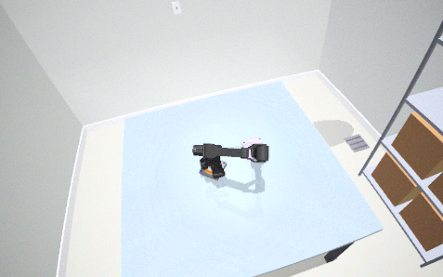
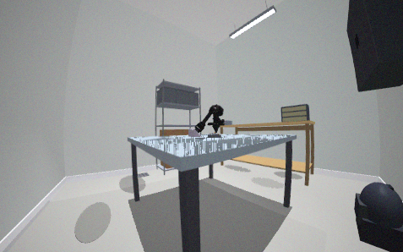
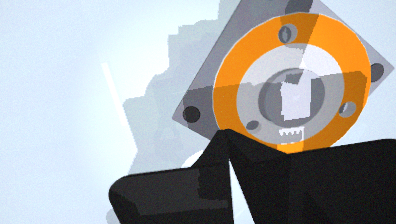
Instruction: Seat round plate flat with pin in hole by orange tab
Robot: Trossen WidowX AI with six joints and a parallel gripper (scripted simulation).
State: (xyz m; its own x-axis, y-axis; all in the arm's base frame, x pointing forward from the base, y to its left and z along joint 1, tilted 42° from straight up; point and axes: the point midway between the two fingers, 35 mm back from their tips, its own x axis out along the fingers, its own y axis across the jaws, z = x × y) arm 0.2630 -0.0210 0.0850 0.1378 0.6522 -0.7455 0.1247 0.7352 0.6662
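Now: the grey square base 1 cm ahead of my gripper tip, 5 cm to the right of it and 2 cm below it.
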